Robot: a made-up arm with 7 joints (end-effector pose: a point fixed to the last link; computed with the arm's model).
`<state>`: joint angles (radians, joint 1 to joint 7).
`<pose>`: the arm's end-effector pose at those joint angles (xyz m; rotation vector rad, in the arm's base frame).
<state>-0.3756 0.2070 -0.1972 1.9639 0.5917 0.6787 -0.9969</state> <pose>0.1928 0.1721 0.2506 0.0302 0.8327 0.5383</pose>
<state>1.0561 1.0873 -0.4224 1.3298 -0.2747 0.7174 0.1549</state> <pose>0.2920 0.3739 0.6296 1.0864 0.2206 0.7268</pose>
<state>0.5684 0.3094 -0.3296 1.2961 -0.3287 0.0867 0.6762</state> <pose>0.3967 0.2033 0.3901 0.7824 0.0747 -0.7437</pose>
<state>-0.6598 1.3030 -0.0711 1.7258 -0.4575 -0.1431 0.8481</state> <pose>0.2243 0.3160 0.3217 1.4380 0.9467 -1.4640</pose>
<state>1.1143 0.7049 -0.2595 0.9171 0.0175 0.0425 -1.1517</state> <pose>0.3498 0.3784 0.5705 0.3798 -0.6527 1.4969</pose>
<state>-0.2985 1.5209 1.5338 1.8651 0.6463 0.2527 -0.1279</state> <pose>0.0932 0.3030 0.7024 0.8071 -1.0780 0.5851</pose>
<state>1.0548 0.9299 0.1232 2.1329 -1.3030 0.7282 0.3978</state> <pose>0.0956 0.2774 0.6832 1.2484 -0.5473 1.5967</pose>
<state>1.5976 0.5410 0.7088 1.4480 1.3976 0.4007 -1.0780</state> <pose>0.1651 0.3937 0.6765 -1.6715 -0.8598 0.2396</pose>
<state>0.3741 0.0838 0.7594 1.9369 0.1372 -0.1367 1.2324</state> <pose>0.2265 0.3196 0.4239 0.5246 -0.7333 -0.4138</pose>
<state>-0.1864 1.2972 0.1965 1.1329 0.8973 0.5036 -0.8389</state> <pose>0.2307 0.4562 0.4294 0.5720 0.5607 1.3357</pose>
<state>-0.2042 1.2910 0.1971 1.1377 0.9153 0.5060 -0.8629</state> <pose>0.2294 0.4548 0.4238 0.5687 0.5780 1.3480</pose>
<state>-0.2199 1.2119 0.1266 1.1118 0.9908 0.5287 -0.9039</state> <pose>0.2205 0.4498 0.3789 0.5026 0.7464 1.3497</pose>
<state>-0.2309 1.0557 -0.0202 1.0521 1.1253 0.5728 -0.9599</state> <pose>0.1990 0.4270 0.2975 0.3817 1.0710 1.3148</pose>
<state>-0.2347 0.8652 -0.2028 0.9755 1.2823 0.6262 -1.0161</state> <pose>0.1685 0.3769 0.2130 0.2565 1.4496 1.2174</pose>
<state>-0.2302 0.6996 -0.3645 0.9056 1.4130 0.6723 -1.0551</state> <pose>0.1417 0.3178 0.1563 0.1709 1.7532 1.0832</pose>
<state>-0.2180 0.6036 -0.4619 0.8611 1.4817 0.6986 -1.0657</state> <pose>0.1288 0.2791 0.1315 0.1302 1.9081 0.9799</pose>
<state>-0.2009 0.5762 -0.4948 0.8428 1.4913 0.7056 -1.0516</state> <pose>0.1290 0.2680 0.1259 0.1151 1.9367 0.9368</pose>
